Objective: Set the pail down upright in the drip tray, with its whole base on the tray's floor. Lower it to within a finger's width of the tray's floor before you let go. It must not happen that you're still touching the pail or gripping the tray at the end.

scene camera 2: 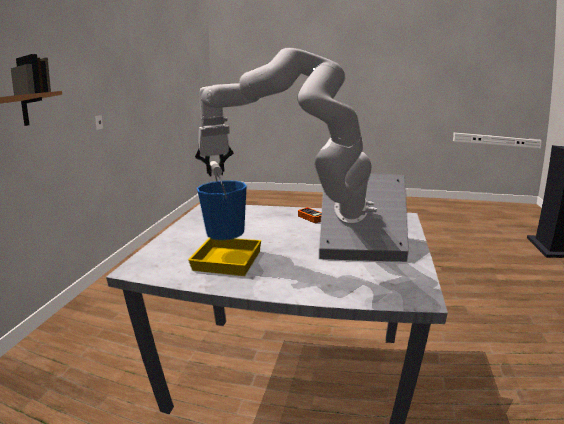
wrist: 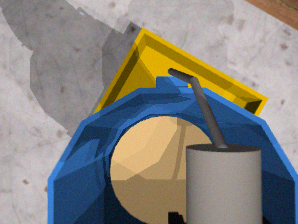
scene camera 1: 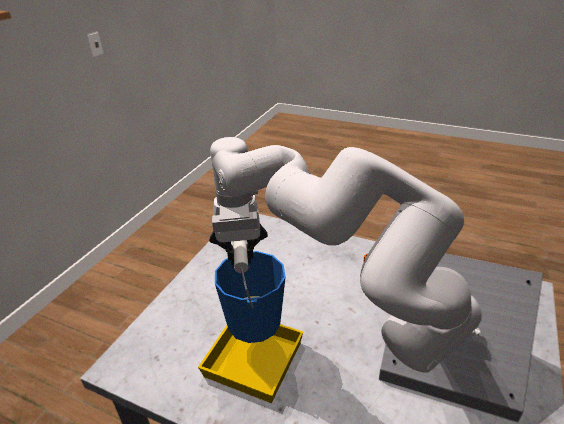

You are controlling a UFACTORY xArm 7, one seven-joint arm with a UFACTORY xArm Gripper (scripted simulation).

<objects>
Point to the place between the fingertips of the gripper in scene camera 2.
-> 215,174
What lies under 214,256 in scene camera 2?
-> A yellow drip tray.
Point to a yellow drip tray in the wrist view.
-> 150,56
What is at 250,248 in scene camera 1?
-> The gripper.
</objects>
